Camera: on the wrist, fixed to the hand. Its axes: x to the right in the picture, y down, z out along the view.
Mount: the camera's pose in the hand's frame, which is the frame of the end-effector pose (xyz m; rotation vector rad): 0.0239 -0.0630 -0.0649 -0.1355 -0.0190 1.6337
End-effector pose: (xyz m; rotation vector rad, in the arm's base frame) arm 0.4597 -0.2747 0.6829 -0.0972 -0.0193 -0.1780
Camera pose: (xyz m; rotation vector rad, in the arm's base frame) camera 0.4727 -0.3470 0.6250 -0.2215 0.0564 1.4558
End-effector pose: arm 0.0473 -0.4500 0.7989 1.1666 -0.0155 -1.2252
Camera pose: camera 0.0492 -0.4158 0.7118 0.6310 -0.7372 0.2257
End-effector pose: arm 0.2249 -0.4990 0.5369 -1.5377 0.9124 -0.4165
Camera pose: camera 0.2124 -0.5631 0.6038 -0.4932 1.8303 0.8407
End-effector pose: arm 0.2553 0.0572 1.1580 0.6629 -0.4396 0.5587
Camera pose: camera 0.3252 0.0681 1.0967 0.0309 -0.9999 2.0299
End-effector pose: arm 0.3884 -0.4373 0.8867 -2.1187 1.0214 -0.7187
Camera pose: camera 0.3838 -0.4486 0.9795 -0.7432 2.2240 0.2199
